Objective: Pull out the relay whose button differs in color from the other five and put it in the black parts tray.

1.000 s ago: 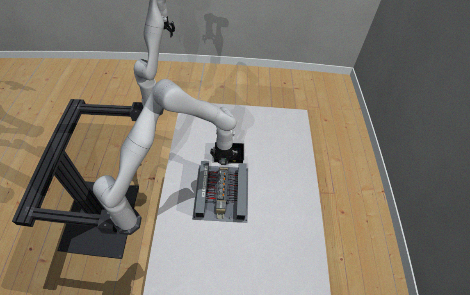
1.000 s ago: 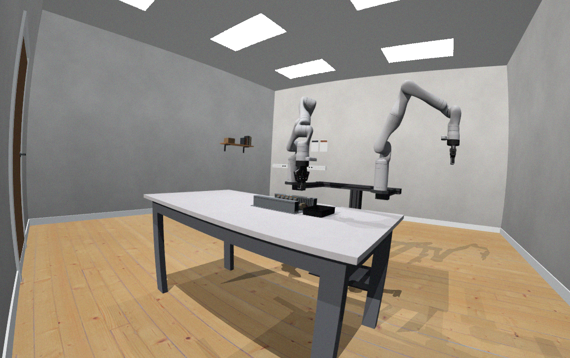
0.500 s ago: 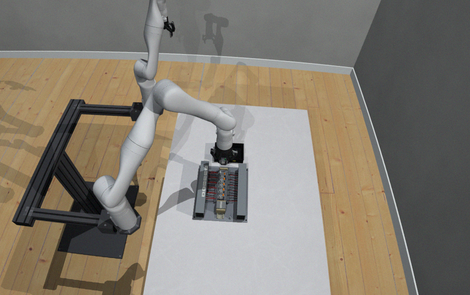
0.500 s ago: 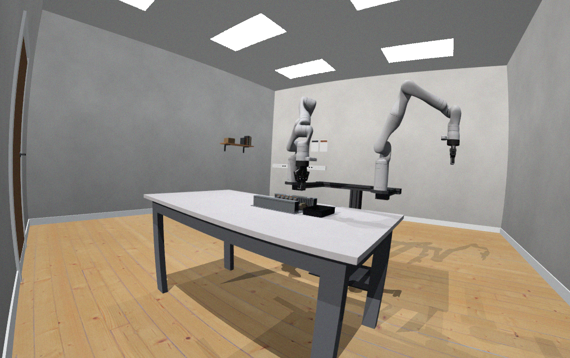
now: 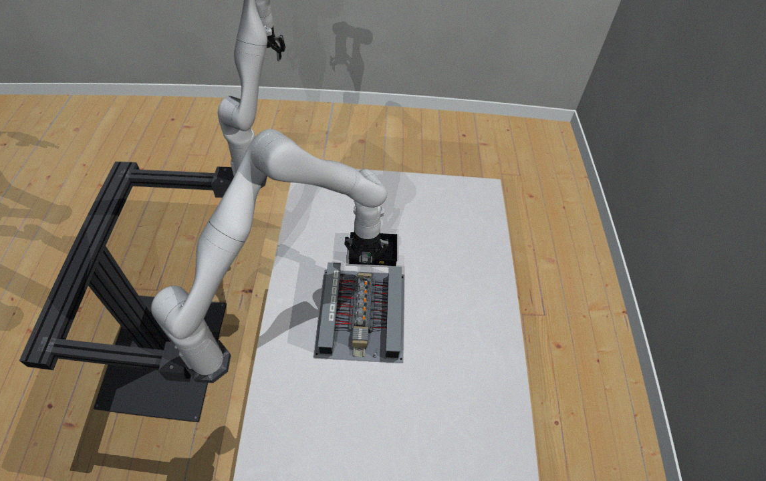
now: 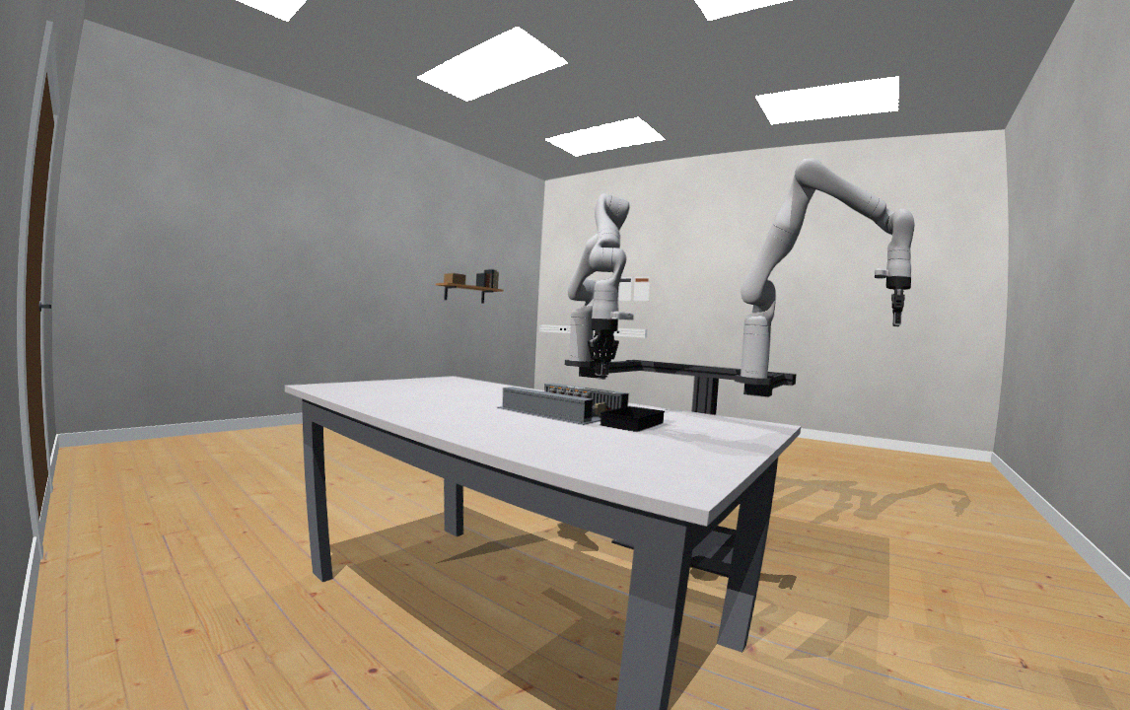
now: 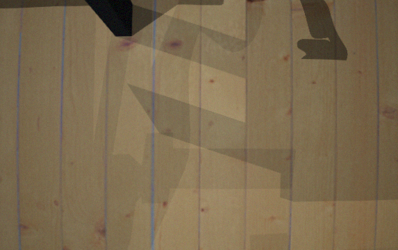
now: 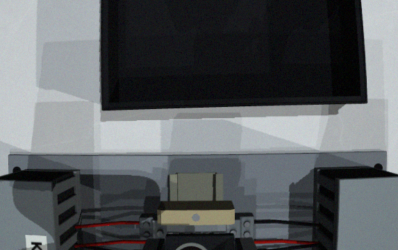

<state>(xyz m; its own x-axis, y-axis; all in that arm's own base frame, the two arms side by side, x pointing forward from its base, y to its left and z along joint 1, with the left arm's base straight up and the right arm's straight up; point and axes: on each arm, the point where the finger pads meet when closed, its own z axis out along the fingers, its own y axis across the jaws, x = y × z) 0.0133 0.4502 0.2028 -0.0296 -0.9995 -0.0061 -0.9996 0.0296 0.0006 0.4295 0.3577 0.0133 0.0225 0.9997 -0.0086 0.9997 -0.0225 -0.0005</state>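
Note:
Now: right hand 12 cm to the right of the black parts tray, 12 cm above it and 2 cm short of it. Also, from my right hand: green-button relay: 1 cm below; then relay panel: 13 cm to the right, 11 cm below, 1 cm behind.

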